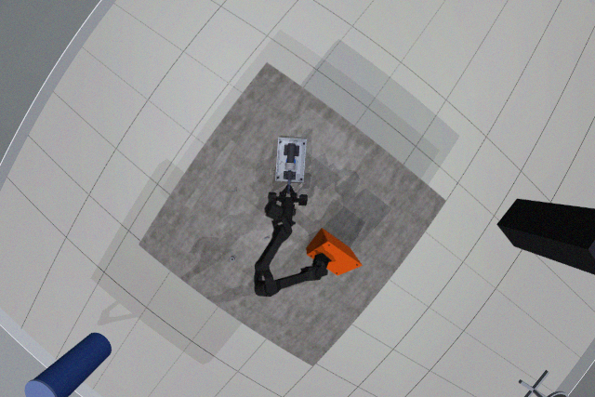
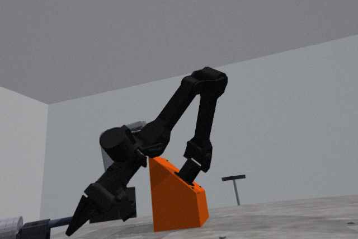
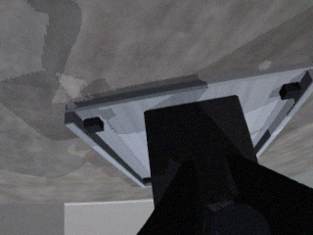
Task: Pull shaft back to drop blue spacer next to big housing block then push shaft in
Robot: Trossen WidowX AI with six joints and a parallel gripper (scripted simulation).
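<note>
My gripper tip is 30 mm to the left of the thin shaft, 30 mm short of it and 20 mm below it. Also, from my gripper tip: blue spacer: 100 mm to the right, 80 mm ahead, 50 mm below; silver ring: 70 mm to the right, 60 mm ahead, 20 mm above.
</note>
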